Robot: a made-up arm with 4 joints. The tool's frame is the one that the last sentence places.
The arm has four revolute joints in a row. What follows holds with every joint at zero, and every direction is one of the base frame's.
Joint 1 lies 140.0 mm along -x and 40.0 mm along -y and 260.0 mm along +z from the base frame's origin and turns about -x.
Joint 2 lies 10.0 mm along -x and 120.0 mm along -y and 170.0 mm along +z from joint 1 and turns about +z.
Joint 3 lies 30.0 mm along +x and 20.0 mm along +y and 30.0 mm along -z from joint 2 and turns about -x.
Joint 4 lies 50.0 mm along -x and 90.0 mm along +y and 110.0 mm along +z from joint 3 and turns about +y.
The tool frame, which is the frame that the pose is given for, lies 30.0 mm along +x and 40.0 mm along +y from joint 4; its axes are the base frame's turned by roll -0.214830, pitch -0.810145 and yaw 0.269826 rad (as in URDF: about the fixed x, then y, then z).
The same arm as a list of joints. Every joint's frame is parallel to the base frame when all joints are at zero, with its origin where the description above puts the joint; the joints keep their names.
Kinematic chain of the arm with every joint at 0, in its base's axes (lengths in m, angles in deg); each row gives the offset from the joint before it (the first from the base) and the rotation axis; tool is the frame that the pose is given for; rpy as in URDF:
joint 1: xyz -0.14 -0.04 0.26 axis -x
joint 2: xyz -0.01 -0.12 0.17 axis +z
joint 3: xyz 0.03 0.02 -0.03 axis -x
joint 4: xyz -0.05 0.09 0.11 axis +y
tool: xyz 0.03 0.04 0 rpy -12.31 -46.42 15.46

